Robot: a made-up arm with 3 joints. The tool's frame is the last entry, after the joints.
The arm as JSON. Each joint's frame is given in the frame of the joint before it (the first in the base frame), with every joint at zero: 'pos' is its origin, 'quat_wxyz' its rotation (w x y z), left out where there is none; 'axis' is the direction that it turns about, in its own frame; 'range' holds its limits. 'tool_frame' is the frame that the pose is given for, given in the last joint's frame.
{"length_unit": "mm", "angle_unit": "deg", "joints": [
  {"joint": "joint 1", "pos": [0.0, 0.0, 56.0], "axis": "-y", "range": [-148.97, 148.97]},
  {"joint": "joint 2", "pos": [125.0, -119.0, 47.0], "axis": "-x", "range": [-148.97, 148.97]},
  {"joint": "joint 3", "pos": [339.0, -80.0, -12.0], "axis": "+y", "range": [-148.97, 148.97]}
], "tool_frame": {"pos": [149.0, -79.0, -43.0]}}
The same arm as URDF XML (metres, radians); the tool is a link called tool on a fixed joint. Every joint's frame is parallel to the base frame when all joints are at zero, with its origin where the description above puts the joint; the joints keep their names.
<robot name="arm">
  <link name="base"/>
  <link name="link1"/>
  <link name="link2"/>
  <link name="link3"/>
  <link name="tool"/>
  <joint name="joint 1" type="revolute">
    <parent link="base"/>
    <child link="link1"/>
    <origin xyz="0 0 0.056" rpy="0 0 0"/>
    <axis xyz="0 -1 0"/>
    <limit lower="-2.6" upper="2.6"/>
  </joint>
  <joint name="joint 2" type="revolute">
    <parent link="link1"/>
    <child link="link2"/>
    <origin xyz="0.125 -0.119 0.047" rpy="0 0 0"/>
    <axis xyz="-1 0 0"/>
    <limit lower="-2.6" upper="2.6"/>
  </joint>
  <joint name="joint 3" type="revolute">
    <parent link="link2"/>
    <child link="link3"/>
    <origin xyz="0.339 -0.08 -0.012" rpy="0 0 0"/>
    <axis xyz="0 1 0"/>
    <limit lower="-2.6" upper="2.6"/>
  </joint>
  <joint name="tool_joint" type="fixed">
    <parent link="link3"/>
    <child link="tool"/>
    <origin xyz="0.149 -0.079 -0.043" rpy="0 0 0"/>
  </joint>
</robot>

